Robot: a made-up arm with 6 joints.
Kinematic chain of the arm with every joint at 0, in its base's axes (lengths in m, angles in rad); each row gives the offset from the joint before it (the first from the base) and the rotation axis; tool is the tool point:
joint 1: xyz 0 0 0.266 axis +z
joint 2: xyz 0 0 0 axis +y
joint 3: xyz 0 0 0.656 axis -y
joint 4: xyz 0 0 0 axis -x
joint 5: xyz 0.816 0 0 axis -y
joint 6: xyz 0 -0.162 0 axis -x
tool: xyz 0 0 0
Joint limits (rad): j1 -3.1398..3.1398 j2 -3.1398..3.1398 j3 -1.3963..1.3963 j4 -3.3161..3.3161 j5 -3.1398..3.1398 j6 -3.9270..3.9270
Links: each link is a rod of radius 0.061 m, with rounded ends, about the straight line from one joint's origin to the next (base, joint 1, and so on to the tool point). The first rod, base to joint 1, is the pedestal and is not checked.
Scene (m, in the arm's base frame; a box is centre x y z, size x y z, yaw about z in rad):
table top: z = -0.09
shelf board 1: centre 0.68 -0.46 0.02 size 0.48 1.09 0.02 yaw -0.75
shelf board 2: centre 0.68 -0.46 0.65 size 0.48 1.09 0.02 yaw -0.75
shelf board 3: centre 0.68 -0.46 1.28 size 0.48 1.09 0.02 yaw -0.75
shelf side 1: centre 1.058 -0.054 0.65 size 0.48 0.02 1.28 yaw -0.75
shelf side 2: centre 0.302 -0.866 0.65 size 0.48 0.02 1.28 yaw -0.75
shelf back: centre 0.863 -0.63 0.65 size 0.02 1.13 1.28 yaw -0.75
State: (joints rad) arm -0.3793 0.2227 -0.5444 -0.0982 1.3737 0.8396
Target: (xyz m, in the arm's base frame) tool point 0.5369 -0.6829 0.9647
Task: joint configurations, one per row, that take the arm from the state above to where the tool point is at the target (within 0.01 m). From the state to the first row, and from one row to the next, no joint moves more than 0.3 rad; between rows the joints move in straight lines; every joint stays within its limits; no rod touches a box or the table.
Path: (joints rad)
1: -0.2349 -0.0414 -0.7443 -0.1829 1.3737 0.8396
2: -0.0906 -0.3054 -0.9442 -0.2676 1.3737 0.8396
3: 0.0538 -0.5695 -1.1441 -0.3524 1.3737 0.8396
4: -0.1906 -0.6034 -0.9049 -0.2621 1.3737 0.8396
5: -0.4349 -0.6372 -0.6656 -0.1719 1.3737 0.8396
6: -0.6792 -0.6711 -0.4263 -0.0817 1.3737 0.8396
7: -0.6918 -0.4278 -0.2486 -0.0447 1.3737 0.8396
8: -0.7044 -0.1844 -0.0709 -0.0078 1.3737 0.8396
9: -0.7170 0.0589 0.1069 0.0292 1.3737 0.8396

